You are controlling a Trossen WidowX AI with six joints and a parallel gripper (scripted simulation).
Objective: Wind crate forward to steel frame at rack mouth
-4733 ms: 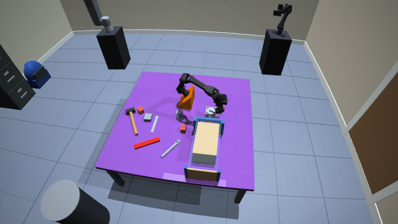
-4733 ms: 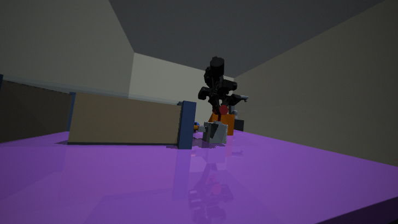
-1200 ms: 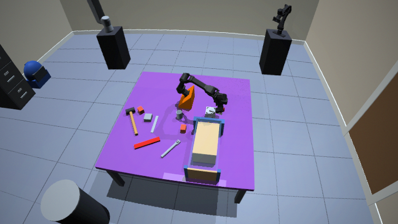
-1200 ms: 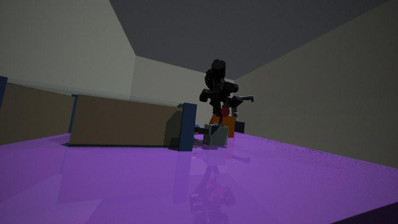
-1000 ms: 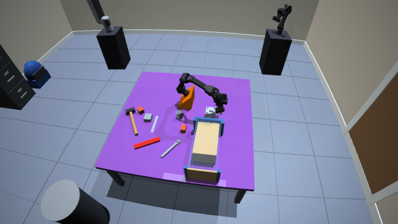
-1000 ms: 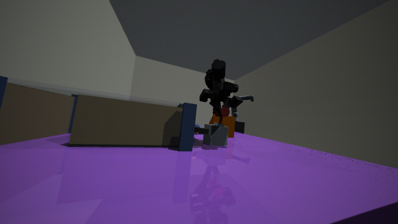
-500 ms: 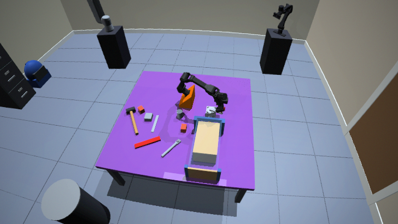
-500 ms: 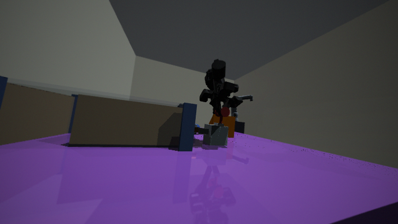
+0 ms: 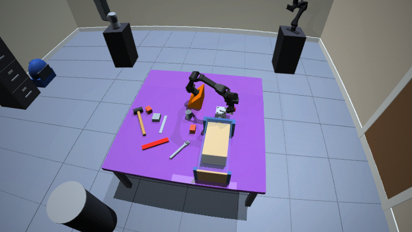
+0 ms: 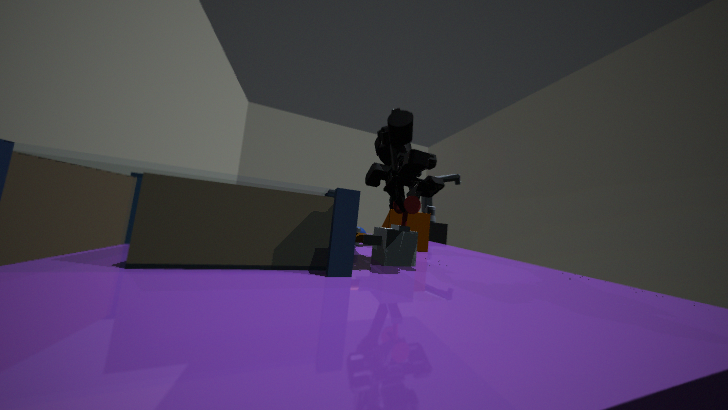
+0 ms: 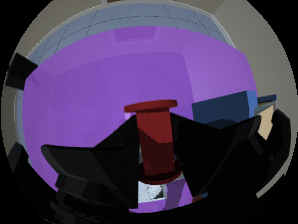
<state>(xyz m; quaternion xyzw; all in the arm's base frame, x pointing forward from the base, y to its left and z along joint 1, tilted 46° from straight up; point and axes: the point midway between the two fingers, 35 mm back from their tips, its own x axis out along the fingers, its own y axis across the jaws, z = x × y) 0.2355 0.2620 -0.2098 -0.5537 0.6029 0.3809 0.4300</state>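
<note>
Right now the red knob is 2 cm to the right of my gripper tip. Also, from my gripper tip: grey bar (9 cm ahead, 63 cm to the right, 13 cm below); then grey winch (5 cm behind, 12 cm to the right, 10 cm below); then winch handle (1 cm behind, 5 cm to the right, 3 cm below).
</note>
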